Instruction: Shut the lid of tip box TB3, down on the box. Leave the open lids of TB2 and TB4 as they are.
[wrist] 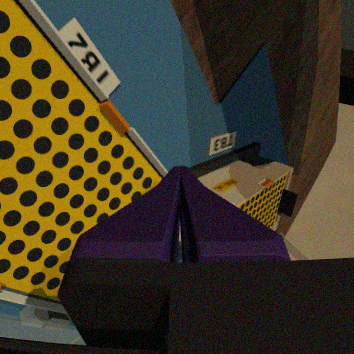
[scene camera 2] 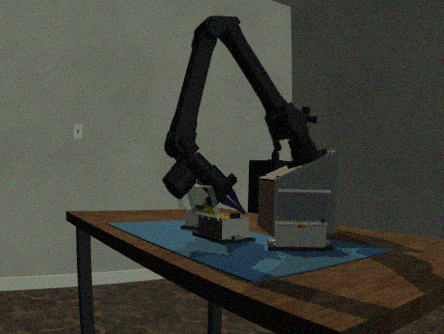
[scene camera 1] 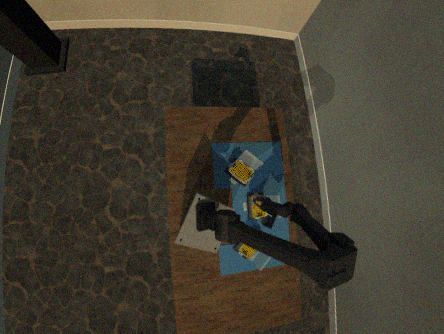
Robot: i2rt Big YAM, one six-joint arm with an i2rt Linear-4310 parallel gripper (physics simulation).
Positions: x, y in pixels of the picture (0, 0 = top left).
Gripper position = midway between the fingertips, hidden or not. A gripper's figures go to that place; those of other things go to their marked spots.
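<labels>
Gripper (wrist: 179, 176), mine: 13 cm from the lens. Blue mat (wrist: 162, 93): 21 cm from the lens.
</labels>
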